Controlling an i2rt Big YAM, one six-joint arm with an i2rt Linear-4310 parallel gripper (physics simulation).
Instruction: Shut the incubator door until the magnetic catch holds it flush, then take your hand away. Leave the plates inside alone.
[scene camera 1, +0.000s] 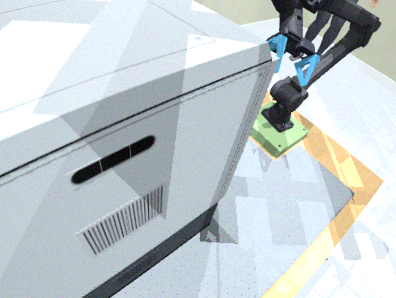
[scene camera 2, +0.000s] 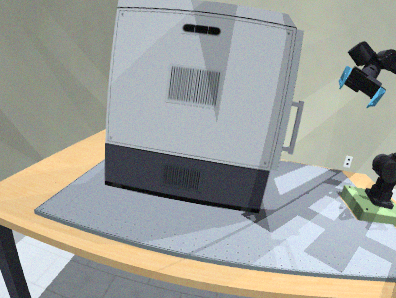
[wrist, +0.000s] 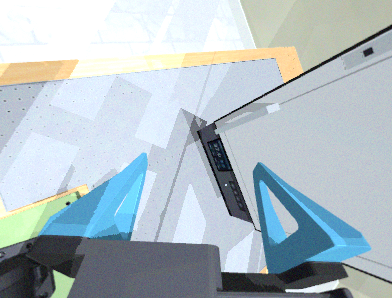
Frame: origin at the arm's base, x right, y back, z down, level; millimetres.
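Seen in the pictures: gripper, between the fingertips: (scene camera 1: 290, 79) (scene camera 2: 354, 96) (wrist: 202, 162); arm's base, origin of its link: (scene camera 1: 276, 120) (scene camera 2: 377, 199) (wrist: 24, 272).
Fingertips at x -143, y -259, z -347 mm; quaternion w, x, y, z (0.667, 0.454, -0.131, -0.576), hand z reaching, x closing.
Note:
Pixels of each thing's middle, then the offset from my fingertips to it. "spot": a spot on its surface instead. Level surfaces: height alone.
- grey incubator, middle of its body: (scene camera 1: 88, 164) (scene camera 2: 201, 99) dy -458, dx +33, dz +104 mm
- door's handle, a spot on its surface: (wrist: 272, 108) spot: dy -176, dx -55, dz +51 mm
- perforated grey board, height of its surface: dz +379 mm
- wooden table, height of its surface: dz +392 mm
- incubator's dark control panel, a spot on its surface: (wrist: 220, 155) spot: dy -225, dx +7, dz +296 mm
The grey incubator (scene camera 1: 200, 145) (scene camera 2: 142, 100) stands upright on the table. Its door (scene camera 2: 291, 75) (wrist: 325, 135) lies along the front of the body, and I see no gap at its edge. The door's handle (scene camera 2: 296, 127) (wrist: 272, 108) sticks out from the door face. The plates inside are hidden behind the door. My gripper (scene camera 1: 291, 77) (scene camera 2: 355, 97) (wrist: 202, 162) is open and empty. It hangs in front of the door, apart from the door and handle in scene camera 2.
A perforated grey board (scene camera 1: 280, 200) (scene camera 2: 150, 220) (wrist: 110, 110) lies under the incubator on the wooden table (scene camera 2: 50, 175). The arm's green base block (scene camera 1: 280, 140) (scene camera 2: 367, 207) (wrist: 35, 217) stands in front of the door side. The incubator's dark control panel (wrist: 220, 155) shows below the door.

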